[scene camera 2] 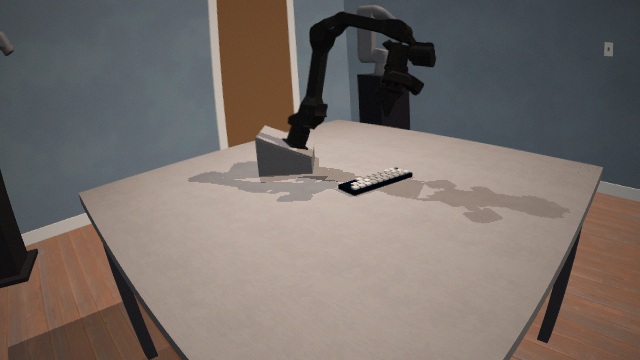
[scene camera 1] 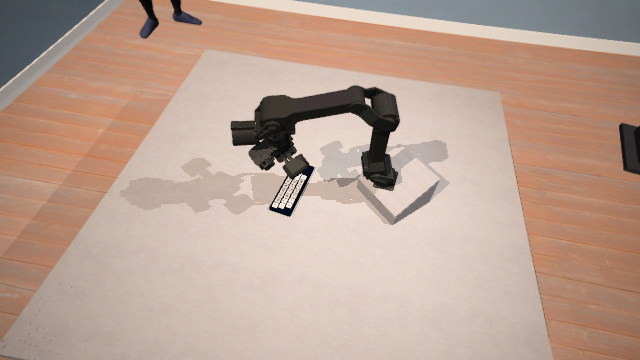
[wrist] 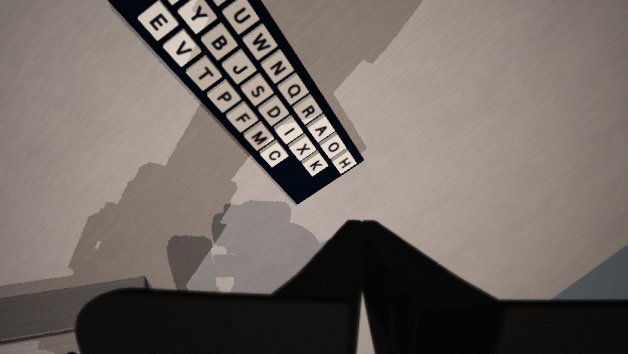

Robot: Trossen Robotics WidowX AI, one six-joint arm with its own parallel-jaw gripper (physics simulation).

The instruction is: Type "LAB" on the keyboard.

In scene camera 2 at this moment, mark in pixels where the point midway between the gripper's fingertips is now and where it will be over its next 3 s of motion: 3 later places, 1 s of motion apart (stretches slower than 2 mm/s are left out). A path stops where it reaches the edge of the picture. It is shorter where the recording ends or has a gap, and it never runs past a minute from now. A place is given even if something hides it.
My gripper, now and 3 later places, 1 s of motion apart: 386,116; 387,117; 389,116; 385,145
